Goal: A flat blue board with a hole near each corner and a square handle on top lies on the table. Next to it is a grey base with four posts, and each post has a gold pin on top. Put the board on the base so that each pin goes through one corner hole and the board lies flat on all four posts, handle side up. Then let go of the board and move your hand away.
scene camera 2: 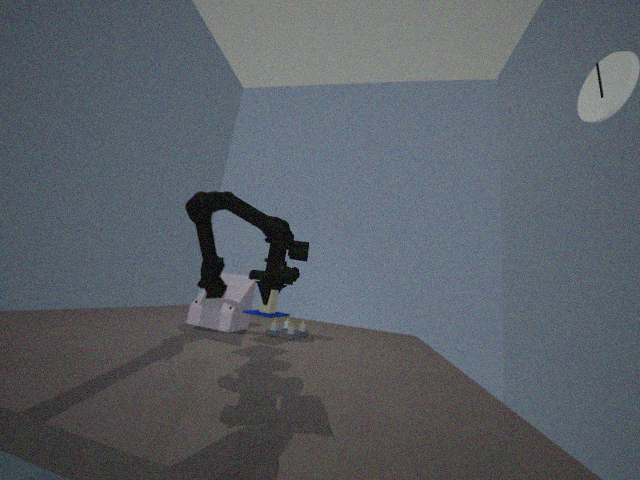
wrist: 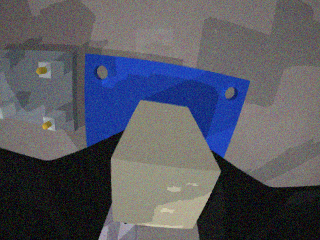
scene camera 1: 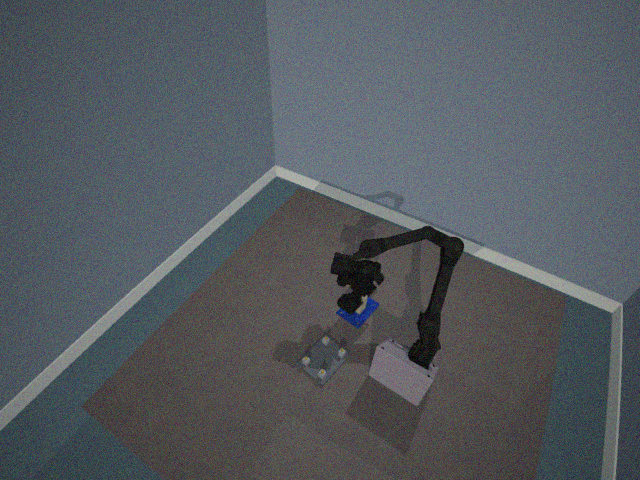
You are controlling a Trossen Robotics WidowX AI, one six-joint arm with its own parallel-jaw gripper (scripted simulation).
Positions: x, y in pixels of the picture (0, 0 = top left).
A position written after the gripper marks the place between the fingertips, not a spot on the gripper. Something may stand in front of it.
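The gripper (scene camera 2: 268, 305) is carrying a blue board.
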